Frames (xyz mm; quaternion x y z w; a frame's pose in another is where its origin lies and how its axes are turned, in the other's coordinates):
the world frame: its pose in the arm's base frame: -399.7 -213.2 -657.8 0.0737 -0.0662 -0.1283 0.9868
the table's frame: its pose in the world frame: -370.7 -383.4 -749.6 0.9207 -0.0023 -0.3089 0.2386
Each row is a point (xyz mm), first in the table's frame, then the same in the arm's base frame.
Working: the table's frame: its pose in the arm's base frame: -736.2 -386.0 -1496.4 0.9462 -0.1134 -0.2746 0.1278

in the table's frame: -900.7 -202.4 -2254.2
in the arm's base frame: -211.6 465.9 724.6
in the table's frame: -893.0 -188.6 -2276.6
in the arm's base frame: -195.0 454.7 743.3
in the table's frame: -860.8 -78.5 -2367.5
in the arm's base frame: -134.5 358.2 835.2
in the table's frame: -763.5 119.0 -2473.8
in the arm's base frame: -24.6 163.6 934.3
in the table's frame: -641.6 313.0 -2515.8
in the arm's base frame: 70.8 -46.2 967.8
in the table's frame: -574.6 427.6 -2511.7
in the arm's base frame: 107.2 -174.0 966.4
